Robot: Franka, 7 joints.
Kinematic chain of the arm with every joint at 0, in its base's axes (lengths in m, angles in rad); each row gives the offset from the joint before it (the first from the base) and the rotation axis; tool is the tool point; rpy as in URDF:
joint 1: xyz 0 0 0.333 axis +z
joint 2: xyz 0 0 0 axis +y
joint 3: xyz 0 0 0.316 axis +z
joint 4: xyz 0.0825 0 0 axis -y
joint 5: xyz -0.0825 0 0.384 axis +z
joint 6: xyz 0 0 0 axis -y
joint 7: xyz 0.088 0 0 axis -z
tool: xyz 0 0 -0.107 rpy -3.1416 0 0
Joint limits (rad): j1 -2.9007..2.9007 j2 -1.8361..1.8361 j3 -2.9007..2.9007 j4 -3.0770..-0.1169 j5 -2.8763..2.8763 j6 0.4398..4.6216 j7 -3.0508..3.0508
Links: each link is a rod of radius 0.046 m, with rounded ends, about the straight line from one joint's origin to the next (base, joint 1, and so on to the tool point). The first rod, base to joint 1, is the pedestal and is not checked.
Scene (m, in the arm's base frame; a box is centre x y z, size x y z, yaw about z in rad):
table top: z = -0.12
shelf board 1: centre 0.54 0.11 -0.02 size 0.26 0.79 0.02 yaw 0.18
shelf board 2: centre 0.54 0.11 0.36 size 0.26 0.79 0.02 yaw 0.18
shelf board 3: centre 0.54 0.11 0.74 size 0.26 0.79 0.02 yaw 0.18
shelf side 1: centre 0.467 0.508 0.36 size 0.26 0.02 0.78 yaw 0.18
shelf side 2: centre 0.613 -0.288 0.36 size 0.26 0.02 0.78 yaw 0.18
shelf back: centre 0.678 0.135 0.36 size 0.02 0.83 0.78 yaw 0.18
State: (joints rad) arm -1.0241 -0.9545 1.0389 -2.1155 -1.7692 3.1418 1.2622
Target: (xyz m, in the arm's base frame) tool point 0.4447 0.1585 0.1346
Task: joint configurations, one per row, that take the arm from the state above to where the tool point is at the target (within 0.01 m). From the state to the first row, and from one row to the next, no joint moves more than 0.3 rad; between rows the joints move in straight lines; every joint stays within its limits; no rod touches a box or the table.
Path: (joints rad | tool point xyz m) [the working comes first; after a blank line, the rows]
Joints at the target: -1.4475 -1.3409 1.8347 -2.2645 -1.7446 3.1628 1.2622
Straight joint move there: touches shelf board 2.

1: -1.0804 -0.8814 0.8834 -2.3559 -1.6329 3.1377 1.2337 | 0.4427 0.0837 0.5328
2: -1.1368 -0.8083 0.7279 -2.5962 -1.4966 3.1336 1.2051 | 0.3991 -0.0525 0.4743
3: -1.1931 -0.7352 0.5725 -2.8366 -1.3604 3.1295 1.1766 | 0.3234 -0.1427 0.3948
4: -1.2495 -0.6621 0.4170 -3.0770 -1.2241 3.1255 1.1481 | 0.2331 -0.1757 0.3071
5: -1.2244 -0.7506 0.6952 -3.0058 -1.3626 3.1904 1.1709 | 0.2842 -0.1113 0.3123
6: -1.1993 -0.8391 0.9733 -2.9346 -1.5010 3.2553 1.1937 | 0.3125 -0.0361 0.2937
7: -1.1742 -0.9276 1.2515 -2.8635 -1.6395 3.3202 1.2166 | 0.3143 0.0354 0.2533
8: -1.1491 -1.0161 1.5296 -2.7923 -1.7780 3.3851 1.2394 | 0.2907 0.0910 0.1973
9: -1.1239 -1.1046 1.8078 -2.7211 -1.9165 3.4501 1.2622 | 0.2462 0.1224 0.1346
10: -1.2857 -1.2227 1.8212 -2.4928 -1.8305 3.3064 1.2622 | 0.3493 0.1452 0.1349
11: -1.4475 -1.3409 1.8347 -2.2645 -1.7446 3.1628 1.2622 | 0.4447 0.1585 0.1346

